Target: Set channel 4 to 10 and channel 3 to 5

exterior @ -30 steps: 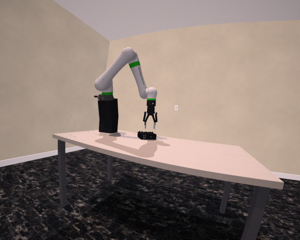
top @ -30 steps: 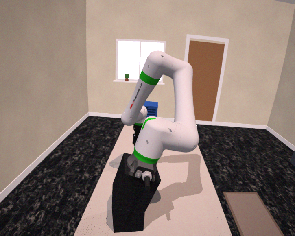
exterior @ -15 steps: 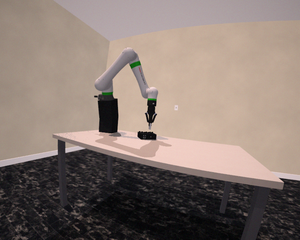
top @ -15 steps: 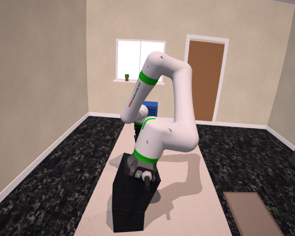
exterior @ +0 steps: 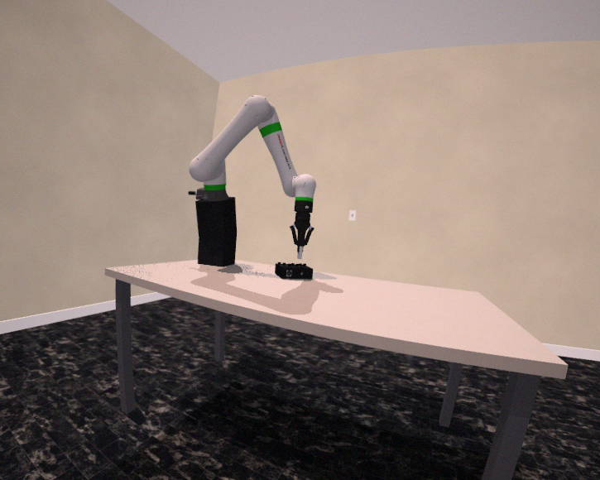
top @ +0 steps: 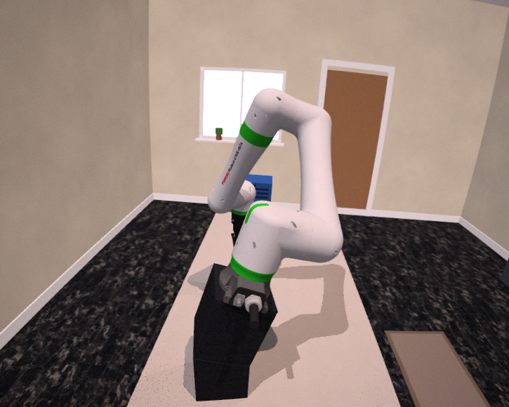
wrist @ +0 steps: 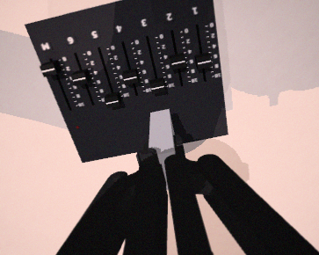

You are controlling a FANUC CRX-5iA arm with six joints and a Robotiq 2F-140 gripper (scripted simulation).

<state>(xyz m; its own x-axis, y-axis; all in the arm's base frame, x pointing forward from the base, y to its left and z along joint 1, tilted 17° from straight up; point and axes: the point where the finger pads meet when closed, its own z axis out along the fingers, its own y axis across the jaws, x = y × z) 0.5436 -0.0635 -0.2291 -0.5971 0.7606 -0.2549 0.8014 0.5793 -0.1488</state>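
Right now my hand is 7 cm above the channel 3 fader cap, 2 cm to the right of it and 1 cm past it. Also, from my hand: channel 5 fader cap (7 cm below, 5 cm behind, 1 cm to the right); then channel 4 fader cap (7 cm below, 4 cm behind, 2 cm to the left); then channel 2 fader cap (7 cm below, 5 cm to the left, 1 cm behind).
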